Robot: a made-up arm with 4 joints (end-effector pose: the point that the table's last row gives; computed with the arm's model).
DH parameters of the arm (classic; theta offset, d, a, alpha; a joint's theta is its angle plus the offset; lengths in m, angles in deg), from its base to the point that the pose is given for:
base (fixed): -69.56 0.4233 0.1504 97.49
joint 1: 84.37 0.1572 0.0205 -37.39
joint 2: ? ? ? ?
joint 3: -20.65 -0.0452 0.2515 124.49
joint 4: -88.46 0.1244 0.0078 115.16
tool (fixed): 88.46 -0.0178 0 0
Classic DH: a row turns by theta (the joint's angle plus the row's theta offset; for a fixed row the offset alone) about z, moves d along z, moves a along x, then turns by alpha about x.
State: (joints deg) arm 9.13 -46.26 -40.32 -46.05
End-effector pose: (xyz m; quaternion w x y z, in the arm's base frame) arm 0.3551 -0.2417 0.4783 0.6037 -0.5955 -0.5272 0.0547
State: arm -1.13 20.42 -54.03 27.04
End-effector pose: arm 0.3682 -0.2438 0.3002 0.8193 -0.2829 -0.2676 0.4208
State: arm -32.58 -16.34 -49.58 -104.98
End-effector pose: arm 0.3526 -0.1460 0.3300 0.4092 -0.8060 -0.4226 0.0655
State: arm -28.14 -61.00 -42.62 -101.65
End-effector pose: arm 0.3566 -0.2210 0.3952 0.6369 -0.6751 -0.3456 -0.1385
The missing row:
joint 2: -67.41 -0.1474 -0.116 55.29
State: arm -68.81 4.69 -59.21 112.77
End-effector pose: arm 0.2940 0.0346 0.2803 0.4148 0.8953 0.0065 0.1622
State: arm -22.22 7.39 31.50 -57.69
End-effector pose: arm 0.1449 -0.4096 0.4627 0.2534 -0.9259 0.1362 0.2450
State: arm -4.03 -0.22 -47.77 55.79
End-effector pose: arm 0.3677 -0.2213 0.3304 0.9043 0.0568 -0.2905 0.3077
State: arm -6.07 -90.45 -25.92 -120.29
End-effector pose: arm 0.3196 -0.2815 0.4378 0.5367 -0.7969 -0.2114 -0.1797
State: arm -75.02 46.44 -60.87 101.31
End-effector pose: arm 0.2125 0.0706 0.1684 0.6367 0.6927 0.1323 0.3121
